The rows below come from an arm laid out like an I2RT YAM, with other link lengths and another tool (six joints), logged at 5 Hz.
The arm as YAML. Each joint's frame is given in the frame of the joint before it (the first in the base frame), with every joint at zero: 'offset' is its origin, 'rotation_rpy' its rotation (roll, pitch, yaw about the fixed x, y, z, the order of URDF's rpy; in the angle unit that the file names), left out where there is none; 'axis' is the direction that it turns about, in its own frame. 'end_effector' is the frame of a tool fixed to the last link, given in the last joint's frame.
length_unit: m
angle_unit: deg
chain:
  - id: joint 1
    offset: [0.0, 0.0, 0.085]
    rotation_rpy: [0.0, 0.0, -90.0]
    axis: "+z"
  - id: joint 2
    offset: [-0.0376, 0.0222, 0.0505]
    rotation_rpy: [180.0, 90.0, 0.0]
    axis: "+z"
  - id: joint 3
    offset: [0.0, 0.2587, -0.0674]
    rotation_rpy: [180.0, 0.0, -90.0]
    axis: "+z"
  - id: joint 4
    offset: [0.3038, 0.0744, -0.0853]
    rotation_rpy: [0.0, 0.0, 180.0]
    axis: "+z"
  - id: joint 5
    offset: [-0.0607, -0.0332, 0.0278]
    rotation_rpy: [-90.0, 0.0, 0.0]
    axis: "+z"
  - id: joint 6
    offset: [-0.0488, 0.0, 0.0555]
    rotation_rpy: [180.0, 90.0, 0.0]
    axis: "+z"
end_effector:
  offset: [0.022, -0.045, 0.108]
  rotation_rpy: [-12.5, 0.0, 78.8]
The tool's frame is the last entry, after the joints.
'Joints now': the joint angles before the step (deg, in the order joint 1, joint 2, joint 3, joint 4, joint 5, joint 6). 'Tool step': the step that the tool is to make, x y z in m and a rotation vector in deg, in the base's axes. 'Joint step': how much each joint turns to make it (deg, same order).
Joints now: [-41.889 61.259 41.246 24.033 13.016 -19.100]
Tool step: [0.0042 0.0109 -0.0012 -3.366 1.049 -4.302]
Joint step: [4.717 -0.227 -1.578 3.970 8.679 -4.281]
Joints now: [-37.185 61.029 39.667 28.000 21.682 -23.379]
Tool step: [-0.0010 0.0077 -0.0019 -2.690 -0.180 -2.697]
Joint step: [2.645 -0.427 -2.241 4.800 4.996 -3.079]
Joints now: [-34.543 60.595 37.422 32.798 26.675 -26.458]
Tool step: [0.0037 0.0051 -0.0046 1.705 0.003 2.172]
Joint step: [0.174 -0.214 -0.003 -1.995 -1.761 1.878]
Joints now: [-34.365 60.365 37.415 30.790 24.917 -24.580]
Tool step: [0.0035 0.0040 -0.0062 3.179 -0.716 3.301]
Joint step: [-0.636 -0.143 0.109 -2.947 -3.571 3.748]
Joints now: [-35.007 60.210 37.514 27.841 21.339 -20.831]
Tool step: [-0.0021 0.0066 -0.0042 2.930 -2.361 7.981]
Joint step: [-3.818 -1.628 -1.609 -1.205 -11.469 4.860]
